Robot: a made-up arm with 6 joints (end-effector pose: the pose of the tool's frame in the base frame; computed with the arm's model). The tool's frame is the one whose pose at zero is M.
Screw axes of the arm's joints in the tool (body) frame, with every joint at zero. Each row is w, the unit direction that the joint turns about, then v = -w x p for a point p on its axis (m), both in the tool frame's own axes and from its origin. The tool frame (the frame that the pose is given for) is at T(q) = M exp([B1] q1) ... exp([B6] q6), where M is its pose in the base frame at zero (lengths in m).
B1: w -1 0 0 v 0 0.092 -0.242
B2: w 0 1 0 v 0.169 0 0.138
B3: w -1 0 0 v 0 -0.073 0.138
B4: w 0 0 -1 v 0.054 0.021 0
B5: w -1 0 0 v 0 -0.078 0.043
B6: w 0 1 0 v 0.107 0 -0.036
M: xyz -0.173 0.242 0.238 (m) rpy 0 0 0 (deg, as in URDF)
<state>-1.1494 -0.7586 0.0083 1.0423 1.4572 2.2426</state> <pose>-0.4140 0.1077 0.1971 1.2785 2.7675 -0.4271</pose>
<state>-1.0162 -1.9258 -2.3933 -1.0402 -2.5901 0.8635</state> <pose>-0.0667 0.5029 0.2372 1.6477 -0.1292 -1.8999</pose>
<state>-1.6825 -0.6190 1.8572 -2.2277 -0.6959 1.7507</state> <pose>-0.6281 -0.2410 0.3850 -0.9563 2.0393 1.7361</pose>
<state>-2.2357 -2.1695 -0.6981 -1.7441 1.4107 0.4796</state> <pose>-0.1065 0.0560 0.4869 -0.7102 -0.7248 -2.2368</pose>
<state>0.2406 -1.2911 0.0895 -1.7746 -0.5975 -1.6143</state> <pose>-0.2236 -0.0771 -0.1032 0.5984 -1.2586 1.9553</pose>
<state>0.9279 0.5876 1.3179 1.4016 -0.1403 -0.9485</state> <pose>0.0588 0.3186 0.0415 -2.2791 -1.4023 0.5426</pose>
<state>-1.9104 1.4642 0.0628 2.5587 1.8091 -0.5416</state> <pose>0.2773 -0.0569 0.3469 -1.2846 1.3365 1.3009</pose>
